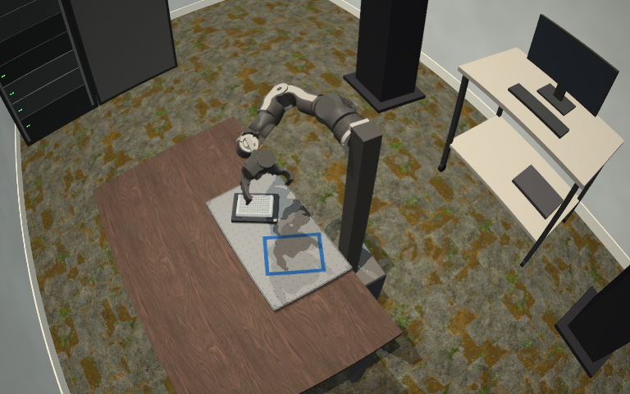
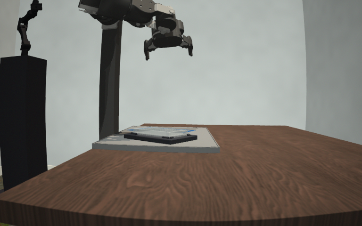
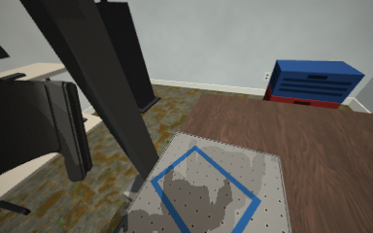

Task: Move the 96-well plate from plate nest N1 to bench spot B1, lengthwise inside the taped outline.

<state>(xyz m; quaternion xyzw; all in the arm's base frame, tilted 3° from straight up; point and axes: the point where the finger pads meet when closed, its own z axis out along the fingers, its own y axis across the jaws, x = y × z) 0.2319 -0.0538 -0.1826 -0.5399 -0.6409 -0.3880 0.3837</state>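
My gripper is now 240 mm above the 96-well plate and 160 mm to the left of it. From my hand the other things lie so: black plate nest N1: 250 mm below, 160 mm to the right.
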